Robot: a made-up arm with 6 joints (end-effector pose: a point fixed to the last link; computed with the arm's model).
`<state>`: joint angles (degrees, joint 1 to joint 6).
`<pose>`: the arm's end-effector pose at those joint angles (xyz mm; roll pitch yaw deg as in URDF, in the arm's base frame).
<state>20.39 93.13 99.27 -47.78 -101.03 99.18</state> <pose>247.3 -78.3 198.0 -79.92 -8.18 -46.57</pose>
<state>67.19 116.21 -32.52 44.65 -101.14 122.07</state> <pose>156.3 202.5 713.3 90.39 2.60 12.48</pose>
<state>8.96 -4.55 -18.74 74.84 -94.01 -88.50</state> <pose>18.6 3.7 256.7 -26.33 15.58 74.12</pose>
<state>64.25 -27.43 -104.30 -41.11 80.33 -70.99</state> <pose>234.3 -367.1 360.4 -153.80 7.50 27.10</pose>
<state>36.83 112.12 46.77 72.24 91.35 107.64</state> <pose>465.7 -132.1 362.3 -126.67 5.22 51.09</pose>
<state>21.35 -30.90 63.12 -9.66 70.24 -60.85</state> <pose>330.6 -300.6 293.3 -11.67 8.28 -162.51</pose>
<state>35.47 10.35 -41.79 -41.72 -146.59 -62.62</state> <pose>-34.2 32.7 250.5 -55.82 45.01 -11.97</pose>
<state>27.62 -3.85 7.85 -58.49 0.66 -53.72</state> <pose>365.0 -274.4 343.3 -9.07 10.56 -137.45</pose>
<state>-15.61 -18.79 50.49 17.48 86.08 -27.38</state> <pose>584.0 -41.5 281.5 -4.74 14.19 -112.13</pose>
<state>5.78 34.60 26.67 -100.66 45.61 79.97</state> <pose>514.6 64.6 661.2 -170.17 8.09 76.66</pose>
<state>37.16 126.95 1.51 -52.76 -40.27 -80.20</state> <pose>185.8 -161.7 620.2 71.63 -53.48 124.59</pose>
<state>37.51 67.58 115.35 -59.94 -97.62 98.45</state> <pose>138.2 -115.0 228.3 -85.02 -7.43 -72.47</pose>
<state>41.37 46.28 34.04 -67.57 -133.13 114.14</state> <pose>272.1 271.0 430.6 14.93 1.87 -12.48</pose>
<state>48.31 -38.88 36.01 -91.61 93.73 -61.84</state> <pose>-112.0 -199.5 701.0 66.49 26.42 147.04</pose>
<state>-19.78 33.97 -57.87 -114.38 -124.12 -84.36</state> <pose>176.1 129.6 198.4 -80.68 32.19 -66.70</pose>
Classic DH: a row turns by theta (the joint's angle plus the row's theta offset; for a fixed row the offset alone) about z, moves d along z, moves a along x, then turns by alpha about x. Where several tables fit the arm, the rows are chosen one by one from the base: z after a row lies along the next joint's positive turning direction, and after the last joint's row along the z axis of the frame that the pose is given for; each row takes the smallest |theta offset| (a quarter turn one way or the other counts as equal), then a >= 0, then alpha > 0; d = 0 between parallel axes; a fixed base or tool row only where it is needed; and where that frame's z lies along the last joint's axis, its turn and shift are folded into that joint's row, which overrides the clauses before.
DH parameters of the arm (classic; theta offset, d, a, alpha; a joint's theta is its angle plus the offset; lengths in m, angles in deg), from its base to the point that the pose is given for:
base (fixed): -83.86 0.0303 -0.1275 163.05
joint 1: -3.29 -0.3984 0.0878 -69.83
joint 2: -76.35 -0.107 0.0079 41.88
joint 3: -70.43 -0.0433 -0.0578 129.91
joint 4: 46.81 0.0846 -0.0075 142.44
joint 5: -87.59 0.0436 -0.052 90
joint 6: 9.66 -0.2391 -0.1813 51.07
tool (fixed): 140.7 0.0102 0 0

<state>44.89 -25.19 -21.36 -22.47 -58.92 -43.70</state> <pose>329.4 148.3 460.8 28.18 37.04 -31.02</pose>
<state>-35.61 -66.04 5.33 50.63 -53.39 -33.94</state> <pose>173.2 -34.8 609.9 76.68 -39.91 105.29</pose>
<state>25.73 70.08 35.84 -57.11 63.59 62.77</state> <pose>536.1 106.1 610.3 -168.17 20.23 77.24</pose>
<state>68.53 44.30 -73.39 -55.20 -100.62 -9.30</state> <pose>210.2 134.1 338.8 -14.94 1.15 -31.18</pose>
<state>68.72 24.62 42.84 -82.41 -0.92 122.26</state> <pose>117.5 -237.0 413.6 -106.67 20.28 8.99</pose>
